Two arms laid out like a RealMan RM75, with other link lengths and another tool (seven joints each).
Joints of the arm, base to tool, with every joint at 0 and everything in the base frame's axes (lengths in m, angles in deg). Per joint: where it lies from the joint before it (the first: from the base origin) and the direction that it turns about. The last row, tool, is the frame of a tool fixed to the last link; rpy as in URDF.
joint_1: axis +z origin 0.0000 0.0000 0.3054
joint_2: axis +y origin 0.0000 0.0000 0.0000
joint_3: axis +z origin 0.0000 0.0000 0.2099
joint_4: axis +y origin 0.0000 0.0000 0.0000
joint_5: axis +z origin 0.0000 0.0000 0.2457
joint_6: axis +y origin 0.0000 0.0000 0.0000
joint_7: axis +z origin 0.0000 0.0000 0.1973
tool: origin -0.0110 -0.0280 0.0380 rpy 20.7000 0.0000 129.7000
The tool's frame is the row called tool.
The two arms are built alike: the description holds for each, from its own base.
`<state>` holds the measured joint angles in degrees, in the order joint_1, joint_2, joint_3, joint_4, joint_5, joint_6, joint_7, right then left.
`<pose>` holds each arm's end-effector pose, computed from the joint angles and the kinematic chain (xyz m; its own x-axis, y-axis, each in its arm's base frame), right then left.
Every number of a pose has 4 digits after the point.
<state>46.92 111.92 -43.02 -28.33 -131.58 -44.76 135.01 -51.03 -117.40 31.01 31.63 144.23 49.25 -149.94</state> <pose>0.2993 0.5402 0.0780 -0.9326 0.3484 0.0942 0.3549 0.8378 0.4149 -0.2800 0.5146 0.0339 0.6774 -0.4779 -0.5593 -0.7278 -0.3243 -0.6043</pose>
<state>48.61 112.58 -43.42 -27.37 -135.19 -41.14 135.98 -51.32 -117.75 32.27 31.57 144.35 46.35 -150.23</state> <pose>0.2982 0.5472 0.0757 -0.9379 0.3448 0.0388 0.3251 0.8342 0.4455 -0.2800 0.5213 0.0359 0.6587 -0.4642 -0.5921 -0.7464 -0.3044 -0.5918</pose>
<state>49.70 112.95 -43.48 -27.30 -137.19 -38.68 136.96 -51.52 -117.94 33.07 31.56 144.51 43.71 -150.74</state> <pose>0.2944 0.5546 0.0794 -0.9405 0.3393 0.0162 0.3057 0.8248 0.4756 -0.2810 0.5277 0.0401 0.6467 -0.4432 -0.6208 -0.7584 -0.2868 -0.5853</pose>
